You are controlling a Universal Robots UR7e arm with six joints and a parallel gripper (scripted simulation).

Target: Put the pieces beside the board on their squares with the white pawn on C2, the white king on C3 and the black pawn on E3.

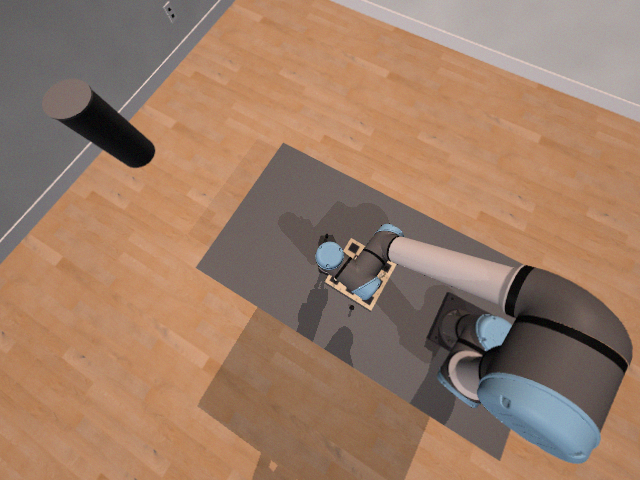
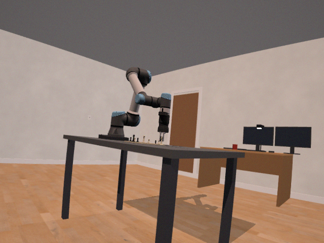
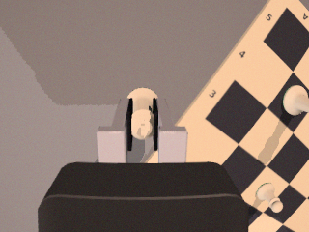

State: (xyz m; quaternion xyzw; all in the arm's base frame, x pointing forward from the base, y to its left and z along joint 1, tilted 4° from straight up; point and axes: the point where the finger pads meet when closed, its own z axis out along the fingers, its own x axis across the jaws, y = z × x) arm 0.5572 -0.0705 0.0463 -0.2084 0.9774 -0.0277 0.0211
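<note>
The chessboard lies 140 mm behind my hand, 40 mm below it and 10 mm to the right of it. Round my hand: large black piece: 190 mm behind, 80 mm to the right, 10 mm below; white piece: 10 mm below.
</note>
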